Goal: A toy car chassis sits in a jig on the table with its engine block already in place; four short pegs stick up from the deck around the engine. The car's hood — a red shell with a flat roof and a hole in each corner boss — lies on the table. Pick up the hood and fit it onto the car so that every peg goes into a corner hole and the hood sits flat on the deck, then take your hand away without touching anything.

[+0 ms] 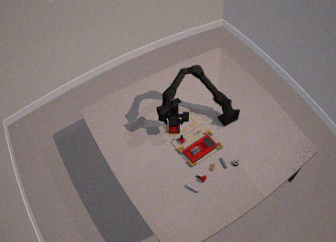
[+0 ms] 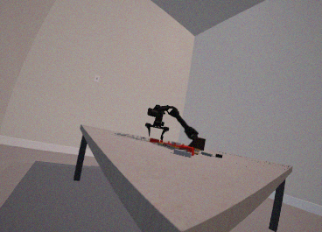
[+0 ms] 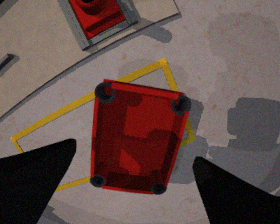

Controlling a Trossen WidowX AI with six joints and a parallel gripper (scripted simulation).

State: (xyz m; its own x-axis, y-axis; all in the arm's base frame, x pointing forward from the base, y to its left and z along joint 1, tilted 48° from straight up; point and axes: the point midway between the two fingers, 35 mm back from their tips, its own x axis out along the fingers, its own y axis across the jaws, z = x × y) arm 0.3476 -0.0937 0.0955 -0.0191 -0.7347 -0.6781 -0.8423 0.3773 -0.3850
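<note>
Now: gripper tip 3 cm above the red hood.
</note>
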